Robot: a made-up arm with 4 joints.
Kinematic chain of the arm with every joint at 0, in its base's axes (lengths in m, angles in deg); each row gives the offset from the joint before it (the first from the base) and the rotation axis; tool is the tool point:
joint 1: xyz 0 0 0.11 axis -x
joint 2: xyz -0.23 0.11 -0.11 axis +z
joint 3: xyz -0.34 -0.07 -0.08 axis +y
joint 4: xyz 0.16 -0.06 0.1 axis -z
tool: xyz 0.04 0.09 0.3
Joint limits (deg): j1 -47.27..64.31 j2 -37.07..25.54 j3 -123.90..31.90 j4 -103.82..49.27
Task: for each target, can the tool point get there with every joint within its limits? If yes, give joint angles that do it. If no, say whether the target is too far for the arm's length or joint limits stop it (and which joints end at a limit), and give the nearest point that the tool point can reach.
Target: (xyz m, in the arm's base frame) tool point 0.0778 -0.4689 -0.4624
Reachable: no: joint limits stop it (at a limit: joint 1, joint 2, joint 3, joint 4) | nearest point -0.1075 0.0380 0.0662 | short by 0.755 m
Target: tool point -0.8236 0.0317 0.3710
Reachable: yes | joints -30.87 -12.91 -63.79 37.40
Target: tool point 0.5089 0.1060 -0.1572
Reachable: no: joint limits stop it (at a limit: joint 1, joint 2, joint 3, joint 4) | nearest point -0.1075 0.0380 0.0662 | short by 0.659 m
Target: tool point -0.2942 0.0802 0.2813
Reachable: yes | joints 11.93 6.73 5.95 19.87
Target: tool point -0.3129 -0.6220 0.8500
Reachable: no: joint limits stop it (at a limit: joint 2, joint 4) | nearest point -0.4700 -0.1973 0.3447 | short by 0.679 m
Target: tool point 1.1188 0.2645 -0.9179
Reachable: no: too far | nearest point -0.1075 0.0380 0.0662 | short by 1.589 m
